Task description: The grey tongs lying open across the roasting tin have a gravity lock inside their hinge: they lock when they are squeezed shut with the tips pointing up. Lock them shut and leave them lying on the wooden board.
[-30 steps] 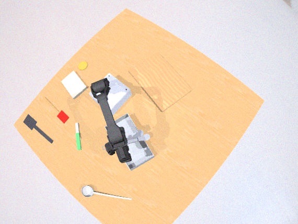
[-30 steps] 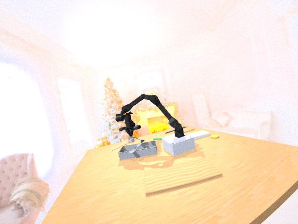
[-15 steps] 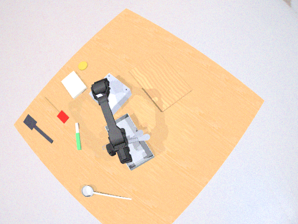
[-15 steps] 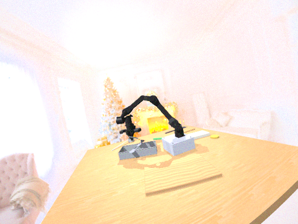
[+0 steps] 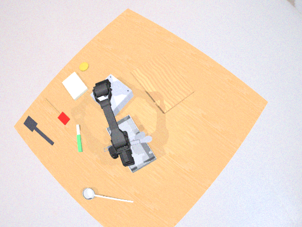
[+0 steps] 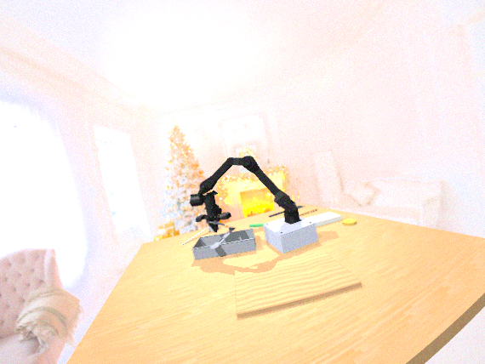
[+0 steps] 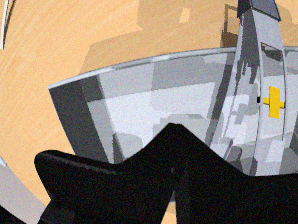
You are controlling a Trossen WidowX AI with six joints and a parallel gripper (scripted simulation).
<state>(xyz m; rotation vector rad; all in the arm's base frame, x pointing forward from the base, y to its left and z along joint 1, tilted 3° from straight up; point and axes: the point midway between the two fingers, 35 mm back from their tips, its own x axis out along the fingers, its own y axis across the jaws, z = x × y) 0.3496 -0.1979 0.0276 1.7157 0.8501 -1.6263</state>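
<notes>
Now: gripper tip 6 cm past the yellow slider and 2 cm below it. Round my gripper tip: wooden board (48 cm to the left, 14 cm behind, 8 cm below); white block (60 cm behind, 11 cm to the left, 7 cm below); roasting tin (5 cm to the left, 5 cm below, 3 cm behind).
</notes>
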